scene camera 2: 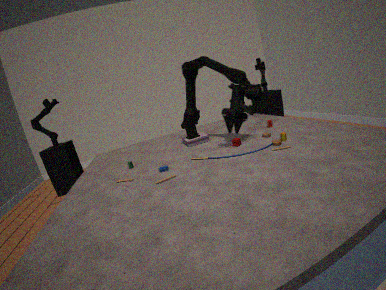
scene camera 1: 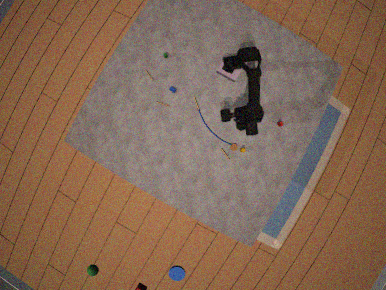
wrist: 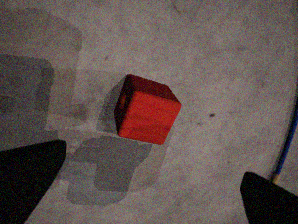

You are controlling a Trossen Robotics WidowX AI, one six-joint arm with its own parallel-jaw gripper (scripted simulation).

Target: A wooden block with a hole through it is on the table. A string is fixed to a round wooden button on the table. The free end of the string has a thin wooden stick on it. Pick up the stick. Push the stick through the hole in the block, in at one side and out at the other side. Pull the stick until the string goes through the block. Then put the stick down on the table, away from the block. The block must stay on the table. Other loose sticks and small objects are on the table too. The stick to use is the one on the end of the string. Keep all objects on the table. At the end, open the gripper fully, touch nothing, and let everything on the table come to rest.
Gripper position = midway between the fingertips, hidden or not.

Note:
The gripper [wrist: 154, 165] is open, with nothing in its grasp. Also in view: a red wooden block [wrist: 145, 111].

